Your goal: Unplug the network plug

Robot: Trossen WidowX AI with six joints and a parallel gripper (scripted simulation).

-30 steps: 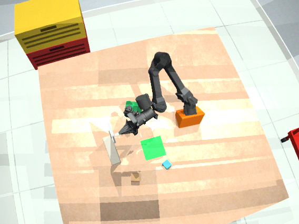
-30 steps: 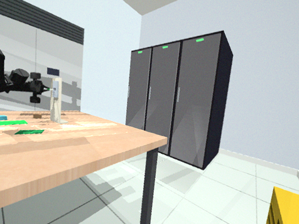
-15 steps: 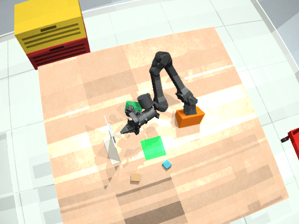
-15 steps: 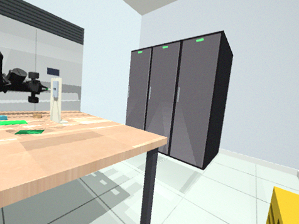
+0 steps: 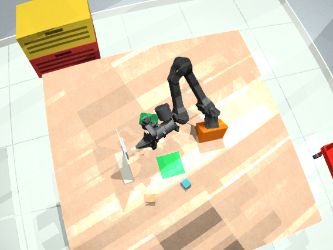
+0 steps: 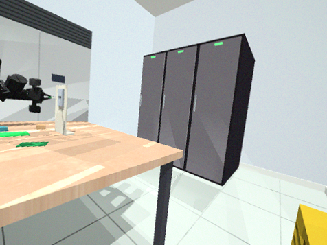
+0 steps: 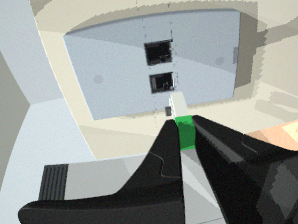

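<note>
The green marked square lies 16 cm behind my gripper tip, 3 cm to the left of it and 23 cm below it. From my gripper tip the other things lie so: pale panel (6 cm ahead, 1 cm to the left, 9 cm below); tan block (4 cm behind, 20 cm to the left, 21 cm below); network plug (1 cm ahead).
</note>
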